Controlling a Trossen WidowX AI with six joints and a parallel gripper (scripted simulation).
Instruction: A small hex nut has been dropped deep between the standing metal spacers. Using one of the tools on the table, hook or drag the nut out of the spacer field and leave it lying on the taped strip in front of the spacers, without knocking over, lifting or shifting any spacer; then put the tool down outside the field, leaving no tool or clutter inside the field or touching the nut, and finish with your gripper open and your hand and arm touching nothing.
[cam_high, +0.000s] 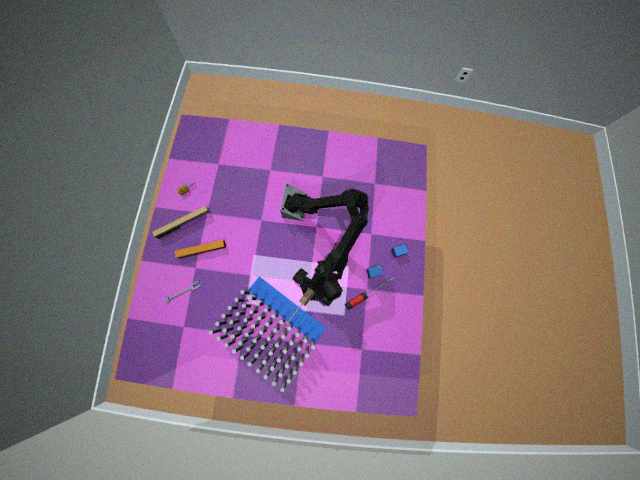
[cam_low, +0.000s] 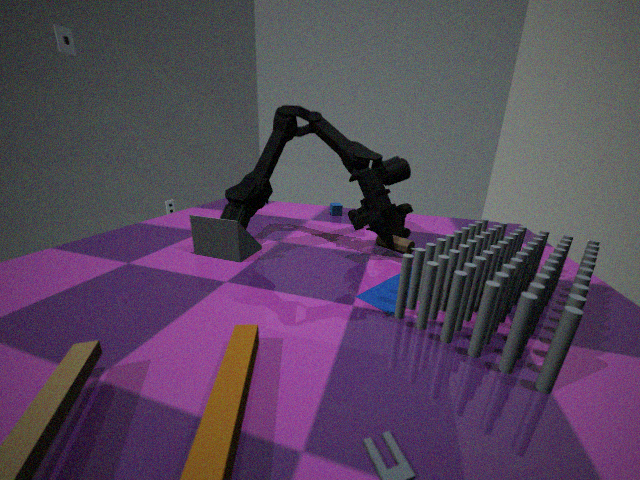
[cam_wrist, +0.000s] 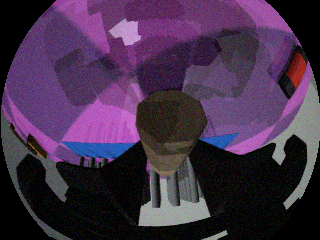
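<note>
Right now my gripper tip is 80 mm short of the blue taped strip, 70 mm to the left of it and 30 mm above it. From my gripper tip the other things lie so: hook tool: 90 mm ahead, 40 mm to the right; then small wrench: 130 mm ahead, 540 mm to the right, 30 mm below; then orange bar: 70 mm behind, 520 mm to the right, 10 mm below.
</note>
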